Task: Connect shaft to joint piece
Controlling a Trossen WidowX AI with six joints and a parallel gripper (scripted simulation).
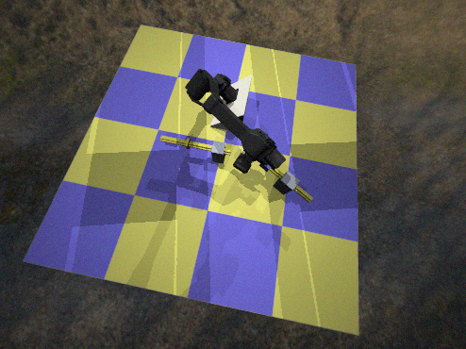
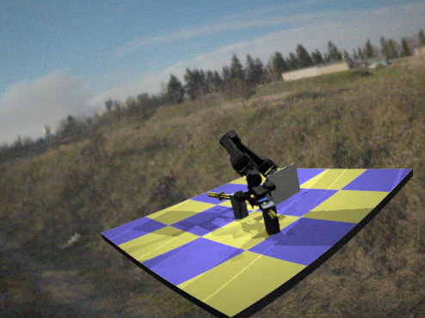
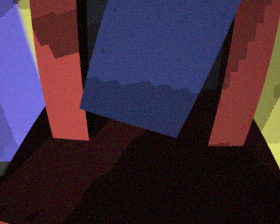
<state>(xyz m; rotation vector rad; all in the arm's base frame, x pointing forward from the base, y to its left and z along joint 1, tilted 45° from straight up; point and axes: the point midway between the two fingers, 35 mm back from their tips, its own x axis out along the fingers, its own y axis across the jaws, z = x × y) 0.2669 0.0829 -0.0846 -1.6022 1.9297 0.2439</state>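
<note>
Now: gripper tip 10 mm short of the red joint piece, 30 mm to the right of it and 40 mm below it.
</note>
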